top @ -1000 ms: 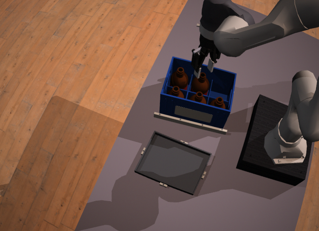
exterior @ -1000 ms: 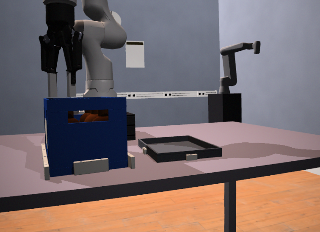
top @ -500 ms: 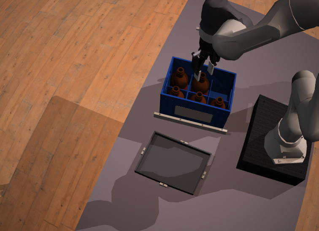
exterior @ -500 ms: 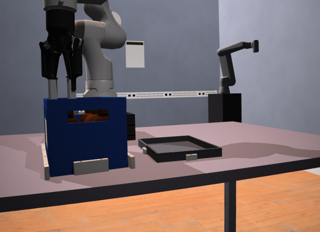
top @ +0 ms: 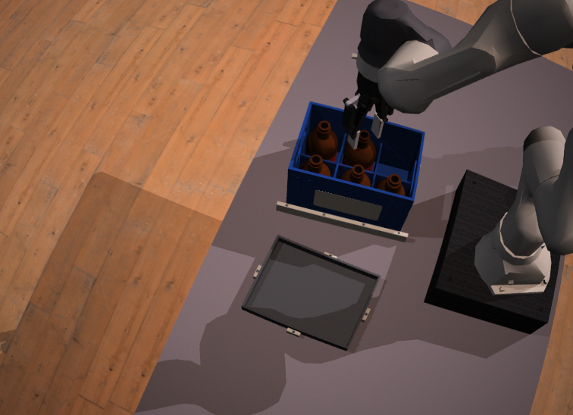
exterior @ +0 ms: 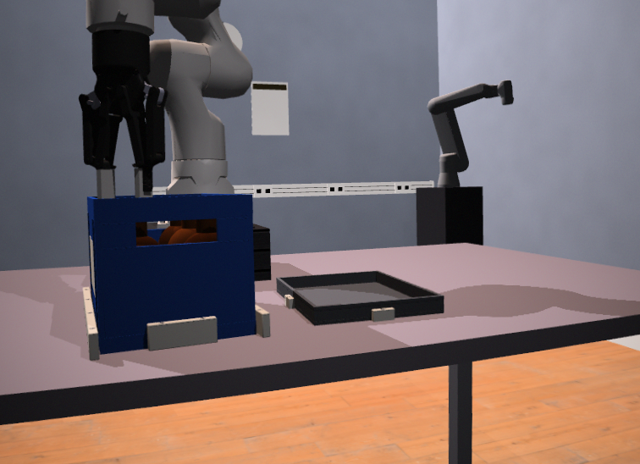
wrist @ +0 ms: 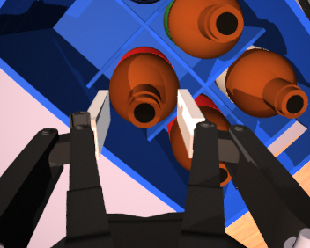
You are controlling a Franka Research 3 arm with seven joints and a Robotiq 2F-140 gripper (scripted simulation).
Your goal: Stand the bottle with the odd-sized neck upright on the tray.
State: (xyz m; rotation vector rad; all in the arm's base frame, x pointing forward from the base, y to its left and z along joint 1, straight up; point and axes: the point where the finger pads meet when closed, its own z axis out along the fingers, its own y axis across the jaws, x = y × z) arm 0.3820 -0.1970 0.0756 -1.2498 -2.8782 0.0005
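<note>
My hand is 90 mm above the crate and 50 mm to the right of it. The rest, counted from my hand: bottle: 90 mm to the left, 90 mm below, 80 mm behind; then dark tray: 330 mm to the left, 170 mm below, 30 mm ahead.
</note>
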